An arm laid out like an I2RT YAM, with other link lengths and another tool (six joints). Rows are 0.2 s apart.
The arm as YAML. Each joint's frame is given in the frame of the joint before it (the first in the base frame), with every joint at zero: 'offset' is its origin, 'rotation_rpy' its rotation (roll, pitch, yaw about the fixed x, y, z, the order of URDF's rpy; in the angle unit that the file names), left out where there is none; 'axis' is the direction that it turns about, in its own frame. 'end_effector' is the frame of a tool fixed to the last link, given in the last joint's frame.
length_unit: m
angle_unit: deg
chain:
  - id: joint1
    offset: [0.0, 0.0, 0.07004]
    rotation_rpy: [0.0, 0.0, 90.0]
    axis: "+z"
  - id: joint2
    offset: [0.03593, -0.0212, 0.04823]
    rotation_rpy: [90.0, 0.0, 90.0]
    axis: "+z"
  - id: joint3
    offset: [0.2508, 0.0, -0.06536]
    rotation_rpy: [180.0, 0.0, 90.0]
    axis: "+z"
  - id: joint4
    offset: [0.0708, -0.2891, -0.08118]
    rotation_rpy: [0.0, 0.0, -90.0]
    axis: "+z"
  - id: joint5
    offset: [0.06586, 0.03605, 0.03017]
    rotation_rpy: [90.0, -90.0, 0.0]
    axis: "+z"
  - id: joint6
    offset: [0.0, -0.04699, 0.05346]
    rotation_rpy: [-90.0, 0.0, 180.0]
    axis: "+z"
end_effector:
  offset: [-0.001, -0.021, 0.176]
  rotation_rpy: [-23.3, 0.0, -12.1]
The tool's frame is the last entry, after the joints.
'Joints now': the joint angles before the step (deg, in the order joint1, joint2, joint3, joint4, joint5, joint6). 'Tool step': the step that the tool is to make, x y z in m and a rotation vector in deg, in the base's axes. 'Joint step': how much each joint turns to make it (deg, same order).
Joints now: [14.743, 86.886, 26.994, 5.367, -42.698, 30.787]
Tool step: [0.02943, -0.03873, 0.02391, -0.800, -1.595, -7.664]
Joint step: [-7.455, -7.576, -0.133, -6.457, 1.005, -0.634]
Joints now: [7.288, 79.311, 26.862, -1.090, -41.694, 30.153]
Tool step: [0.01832, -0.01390, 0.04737, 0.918, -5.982, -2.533]
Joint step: [-3.142, -10.049, 0.660, -4.907, -0.630, -0.360]
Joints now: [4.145, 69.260, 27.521, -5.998, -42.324, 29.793]
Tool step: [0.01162, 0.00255, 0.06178, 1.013, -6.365, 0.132]
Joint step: [0.073, -8.193, 4.276, -5.728, -0.424, 0.474]
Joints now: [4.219, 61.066, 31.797, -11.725, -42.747, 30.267]
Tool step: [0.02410, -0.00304, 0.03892, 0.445, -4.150, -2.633]
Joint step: [0.041, -0.876, 4.652, 0.213, 2.019, 2.356]
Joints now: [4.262, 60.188, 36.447, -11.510, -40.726, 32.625]
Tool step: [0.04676, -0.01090, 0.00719, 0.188, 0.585, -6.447]
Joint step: [-0.040, 7.604, 5.924, 4.080, 5.183, 4.803]
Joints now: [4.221, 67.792, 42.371, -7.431, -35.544, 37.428]
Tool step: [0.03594, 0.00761, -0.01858, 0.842, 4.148, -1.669]
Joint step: [1.248, 11.697, 6.861, 2.582, 1.754, 3.181]
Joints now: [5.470, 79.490, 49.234, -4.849, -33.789, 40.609]
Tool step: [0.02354, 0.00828, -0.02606, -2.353, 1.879, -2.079]
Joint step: [2.699, 7.592, 3.752, 2.351, 5.110, 1.268]
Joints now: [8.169, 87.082, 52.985, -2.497, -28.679, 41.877]
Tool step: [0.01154, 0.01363, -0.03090, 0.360, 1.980, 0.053]
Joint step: [1.695, 7.043, 1.506, 4.455, 0.907, 1.728]
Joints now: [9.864, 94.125, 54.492, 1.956, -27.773, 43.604]
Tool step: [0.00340, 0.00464, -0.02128, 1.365, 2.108, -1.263]
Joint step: [0.521, 3.693, -0.258, 3.396, 0.352, 2.763]
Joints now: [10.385, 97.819, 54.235, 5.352, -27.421, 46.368]
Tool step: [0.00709, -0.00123, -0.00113, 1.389, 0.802, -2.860]
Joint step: [0.199, 0.737, 0.058, 1.685, 1.495, 3.433]
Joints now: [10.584, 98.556, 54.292, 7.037, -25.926, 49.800]
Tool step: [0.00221, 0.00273, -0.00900, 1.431, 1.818, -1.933]
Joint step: [0.523, 1.644, 0.019, 1.480, 0.895, 3.189]
